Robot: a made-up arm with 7 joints.
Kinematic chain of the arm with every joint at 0, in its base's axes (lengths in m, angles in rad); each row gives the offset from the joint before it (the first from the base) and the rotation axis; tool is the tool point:
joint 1: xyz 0 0 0.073 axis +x
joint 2: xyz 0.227 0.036 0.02 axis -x
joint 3: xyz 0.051 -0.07 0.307 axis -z
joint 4: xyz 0.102 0 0.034 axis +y
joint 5: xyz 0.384 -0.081 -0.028 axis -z
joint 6: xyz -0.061 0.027 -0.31 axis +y
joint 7: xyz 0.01 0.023 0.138 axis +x
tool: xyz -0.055 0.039 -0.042
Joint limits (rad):
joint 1: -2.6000..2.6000
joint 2: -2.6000..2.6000
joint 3: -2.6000..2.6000
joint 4: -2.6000..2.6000
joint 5: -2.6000..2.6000
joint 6: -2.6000..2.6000
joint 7: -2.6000..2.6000
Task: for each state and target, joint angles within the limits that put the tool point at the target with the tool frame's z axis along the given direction. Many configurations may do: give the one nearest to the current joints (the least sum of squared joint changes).
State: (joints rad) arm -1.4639 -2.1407 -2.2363 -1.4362 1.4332 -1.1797 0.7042
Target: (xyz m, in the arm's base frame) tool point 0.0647 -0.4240 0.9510 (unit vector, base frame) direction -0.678 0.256 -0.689
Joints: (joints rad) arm -1.4793 -2.0696 -2.1231 -1.8724 2.0638 -1.5214 1.3334
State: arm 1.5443 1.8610 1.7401 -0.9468 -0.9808 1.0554 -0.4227
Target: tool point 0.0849 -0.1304 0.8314 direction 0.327 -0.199 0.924
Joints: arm 1.2643 2.0946 1.9361 -0.8110 -0.6216 1.7112 -0.0252
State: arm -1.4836 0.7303 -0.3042 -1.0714 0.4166 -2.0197 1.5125
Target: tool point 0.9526 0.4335 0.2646 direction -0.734 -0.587 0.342
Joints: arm -1.2560 0.5383 0.5105 -0.9139 1.0549 -2.1469 1.6306
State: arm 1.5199 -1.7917 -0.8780 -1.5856 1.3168 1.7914 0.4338
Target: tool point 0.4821 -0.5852 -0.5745 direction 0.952 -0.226 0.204
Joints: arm 1.3212 -1.5936 -1.3766 -1.4656 1.2810 2.0814 0.3562
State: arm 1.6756 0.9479 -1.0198 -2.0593 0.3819 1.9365 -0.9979
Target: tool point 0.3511 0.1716 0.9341 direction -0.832 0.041 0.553
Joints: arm 1.4063 1.2602 -1.5125 -1.6656 0.0740 1.8282 -1.0650
